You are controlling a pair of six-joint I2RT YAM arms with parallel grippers.
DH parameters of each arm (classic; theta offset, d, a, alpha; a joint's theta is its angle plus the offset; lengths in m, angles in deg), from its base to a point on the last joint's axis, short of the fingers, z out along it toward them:
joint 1: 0 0.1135 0.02 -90
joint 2: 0 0 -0.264 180
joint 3: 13.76 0 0.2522 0
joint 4: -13.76 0 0.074 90
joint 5: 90 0 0 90
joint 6: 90 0.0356 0 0
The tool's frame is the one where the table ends.
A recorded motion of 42 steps. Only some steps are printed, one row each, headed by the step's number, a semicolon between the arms.
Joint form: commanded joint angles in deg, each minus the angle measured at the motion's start. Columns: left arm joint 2, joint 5, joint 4, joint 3, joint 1, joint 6; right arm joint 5, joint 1, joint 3, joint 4, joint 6, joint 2.
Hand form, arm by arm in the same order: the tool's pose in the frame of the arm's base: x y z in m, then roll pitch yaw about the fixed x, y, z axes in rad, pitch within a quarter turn. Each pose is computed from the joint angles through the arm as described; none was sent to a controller.
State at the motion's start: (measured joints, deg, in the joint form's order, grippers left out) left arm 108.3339 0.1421 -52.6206 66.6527 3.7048 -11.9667; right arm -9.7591 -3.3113 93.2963 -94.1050 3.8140 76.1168
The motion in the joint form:
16: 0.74 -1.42 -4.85 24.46 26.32 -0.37; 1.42 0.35 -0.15 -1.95 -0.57 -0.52
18: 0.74 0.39 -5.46 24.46 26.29 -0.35; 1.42 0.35 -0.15 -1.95 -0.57 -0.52
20: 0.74 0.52 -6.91 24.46 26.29 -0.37; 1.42 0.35 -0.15 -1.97 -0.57 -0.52
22: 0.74 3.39 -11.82 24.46 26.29 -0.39; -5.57 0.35 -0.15 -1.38 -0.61 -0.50
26: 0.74 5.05 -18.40 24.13 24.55 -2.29; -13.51 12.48 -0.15 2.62 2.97 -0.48
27: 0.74 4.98 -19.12 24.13 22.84 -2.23; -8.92 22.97 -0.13 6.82 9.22 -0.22
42: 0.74 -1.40 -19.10 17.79 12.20 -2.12; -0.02 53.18 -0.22 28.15 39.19 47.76
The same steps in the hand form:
16: 0.3333 0.1935 0.2385 -3.1079 0.2530 -2.3951; 0.1916 -0.0047 0.3932 2.9849 0.1921 3.0328
18: 0.3329 0.1918 0.2382 -3.0796 0.2359 -2.3969; 0.1916 -0.0047 0.3932 2.9849 0.1921 3.0328
20: 0.3306 0.1904 0.2375 -3.0830 0.2107 -2.3978; 0.1915 -0.0047 0.3932 2.9849 0.1917 3.0328
22: 0.3235 0.1842 0.2360 -3.0529 0.1164 -2.4013; 0.1928 -0.0005 0.3943 2.8630 0.1951 3.0349
26: 0.3177 0.1671 0.2336 -3.0508 -0.0106 -2.4007; 0.1947 0.0457 0.3976 2.7072 0.2313 -3.0933
27: 0.3213 0.1570 0.2336 -3.0550 -0.0224 -2.4315; 0.1926 0.0809 0.3983 2.7474 0.2683 -3.0219
42: 0.3285 0.0944 0.2065 3.0932 -0.1022 -2.6169; 0.2503 0.3062 0.1505 3.0976 -0.2024 -3.0274

